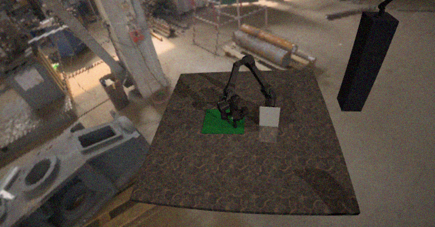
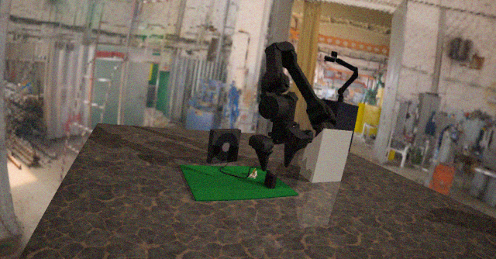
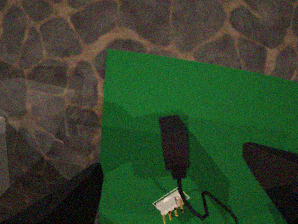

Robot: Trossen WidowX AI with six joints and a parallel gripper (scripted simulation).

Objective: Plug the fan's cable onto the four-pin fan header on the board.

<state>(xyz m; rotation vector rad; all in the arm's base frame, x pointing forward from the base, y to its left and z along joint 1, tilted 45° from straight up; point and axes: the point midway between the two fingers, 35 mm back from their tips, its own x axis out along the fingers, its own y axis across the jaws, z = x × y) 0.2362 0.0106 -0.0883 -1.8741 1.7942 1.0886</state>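
Right now my gripper tip is 1 cm short of the black plug and 4 cm above it. From my gripper tip the other things lie so: black fan 8 cm ahead, 22 cm to the right; then pale header 3 cm ahead, 9 cm to the right, 6 cm below; then green board 10 cm ahead, 6 cm to the right, 8 cm below.
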